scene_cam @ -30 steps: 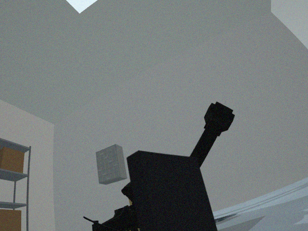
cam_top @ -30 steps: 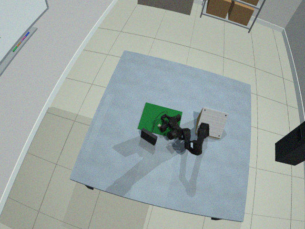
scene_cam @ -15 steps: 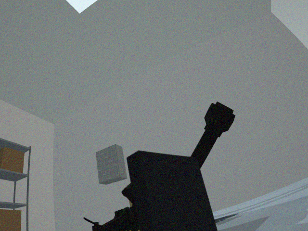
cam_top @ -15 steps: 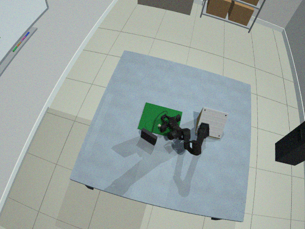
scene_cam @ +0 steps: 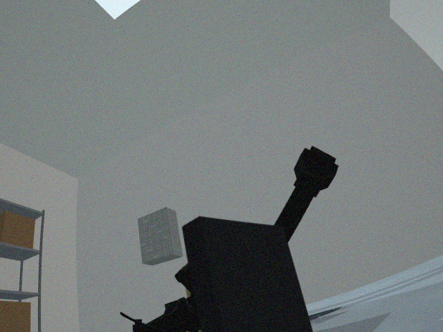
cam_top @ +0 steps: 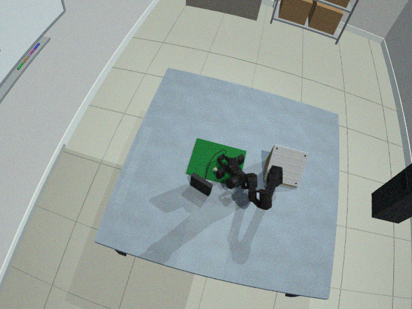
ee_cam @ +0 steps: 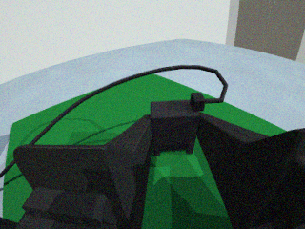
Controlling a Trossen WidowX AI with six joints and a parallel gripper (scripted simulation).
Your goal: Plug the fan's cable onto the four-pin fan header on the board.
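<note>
The black plug lies 10 mm below my gripper tip. Round my gripper tip: pale four-pin fan header (10 mm ahead, 80 mm to the left, 30 mm below); then black fan (70 mm ahead, 190 mm to the left, 30 mm above).
</note>
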